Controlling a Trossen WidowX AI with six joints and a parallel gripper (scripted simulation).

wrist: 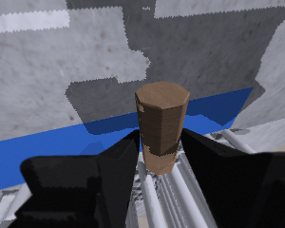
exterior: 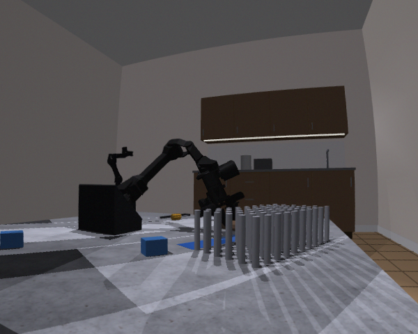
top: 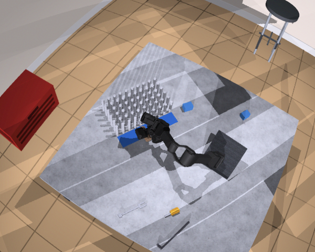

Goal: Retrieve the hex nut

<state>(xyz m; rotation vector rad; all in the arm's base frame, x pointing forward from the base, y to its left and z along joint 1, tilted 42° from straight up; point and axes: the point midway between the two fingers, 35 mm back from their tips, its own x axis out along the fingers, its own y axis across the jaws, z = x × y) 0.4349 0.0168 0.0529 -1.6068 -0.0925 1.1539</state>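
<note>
The blue taped strip is 1 cm ahead of my gripper tip, 5 cm to the right of it and 4 cm below it. From my gripper tip the other things lie so: wooden-handled tool (9 cm ahead, 6 cm to the right); grey tool (16 cm behind, 44 cm to the left, 3 cm below); yellow-handled screwdriver (36 cm behind, 34 cm to the left, 2 cm below).
</note>
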